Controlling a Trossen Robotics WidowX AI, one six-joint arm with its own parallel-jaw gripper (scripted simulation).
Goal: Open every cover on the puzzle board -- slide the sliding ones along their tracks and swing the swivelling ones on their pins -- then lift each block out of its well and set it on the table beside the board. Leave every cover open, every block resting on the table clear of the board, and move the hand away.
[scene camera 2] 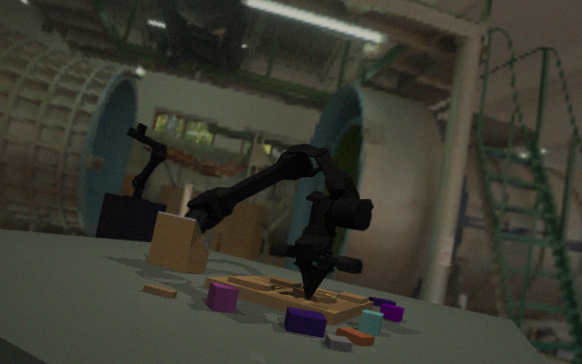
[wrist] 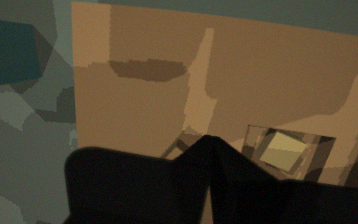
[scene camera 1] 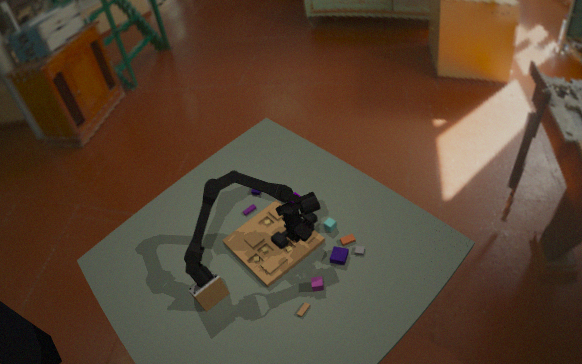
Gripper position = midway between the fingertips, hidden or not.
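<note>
Scene camera 2: my gripper [scene camera 2: 307, 299], tan puzzle board [scene camera 2: 343, 310], magenta block [scene camera 2: 221, 297]. Wrist view: my gripper [wrist: 210, 143], tan puzzle board [wrist: 141, 82]; magenta block out of frame in the wrist view. Scene camera 1: my gripper [scene camera 1: 297, 241], tan puzzle board [scene camera 1: 235, 242].
</note>
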